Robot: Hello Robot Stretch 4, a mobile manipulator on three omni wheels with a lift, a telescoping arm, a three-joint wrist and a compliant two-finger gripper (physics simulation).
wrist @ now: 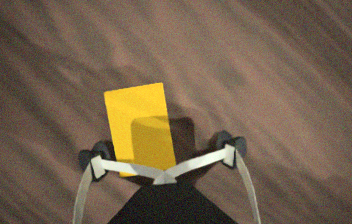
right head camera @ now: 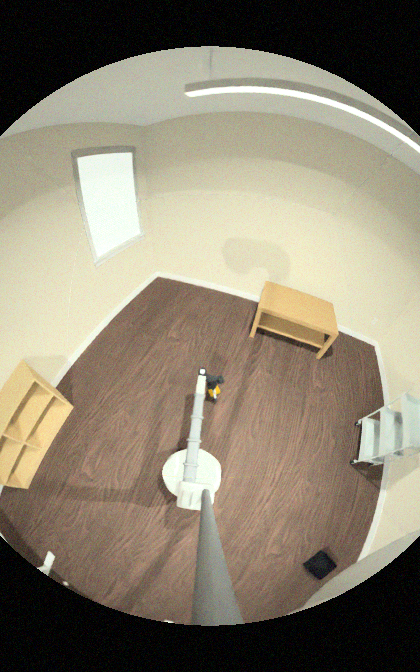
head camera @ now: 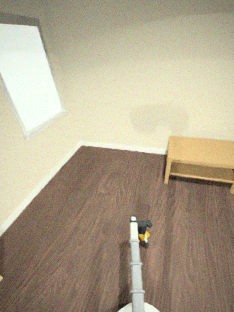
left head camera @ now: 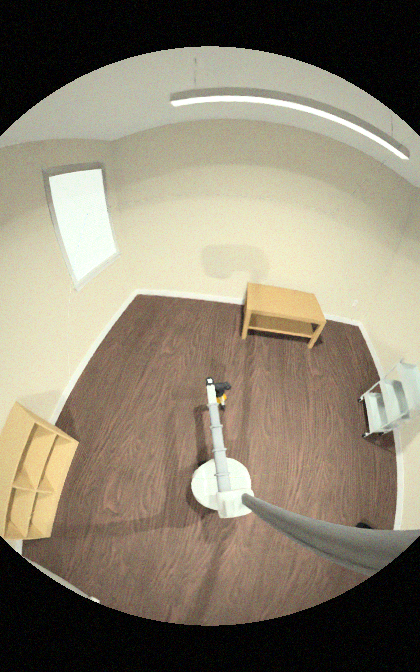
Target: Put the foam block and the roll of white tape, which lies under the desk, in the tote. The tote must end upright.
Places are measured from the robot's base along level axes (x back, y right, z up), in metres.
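Pixels of known places: gripper, fingertip midpoint: (wrist: pixel 163 149) (head camera: pixel 143 238).
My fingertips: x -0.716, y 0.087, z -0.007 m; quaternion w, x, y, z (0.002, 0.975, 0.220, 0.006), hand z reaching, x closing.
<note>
Behind a point stands the place of what it marks.
The yellow foam block (wrist: pixel 135 106) @(y 0.123, x -0.760, z 0.018 m) (head camera: pixel 142 237) @(y 0.082, x -0.719, z 0.018 m) (left head camera: pixel 222 398) (right head camera: pixel 215 390) lies on the dark wood floor under the gripper. My gripper (wrist: pixel 163 149) @(y 0.087, x -0.716, z -0.007 m) (head camera: pixel 145 240) @(y 0.087, x -0.716, z -0.007 m) (left head camera: pixel 223 404) (right head camera: pixel 215 397) is open and points down at it. In the wrist view the block's near end shows between the two fingertips, closer to the left one, and it sits slightly turned. A shadow falls across its near right part. The fingers do not hold it. The roll of white tape does not show in these views, and I cannot make out the tote for certain.
A wooden table with a low shelf (head camera: pixel 202 150) @(y 0.930, x -1.565, z 0.423 m) (left head camera: pixel 282 300) (right head camera: pixel 300 304) stands at the far wall. A pale cart (left head camera: pixel 371 395) (right head camera: pixel 369 421) stands at right, a wooden shelf unit (left head camera: pixel 9 440) (right head camera: pixel 12 395) at left. A black square object (right head camera: pixel 320 565) lies at lower right.
</note>
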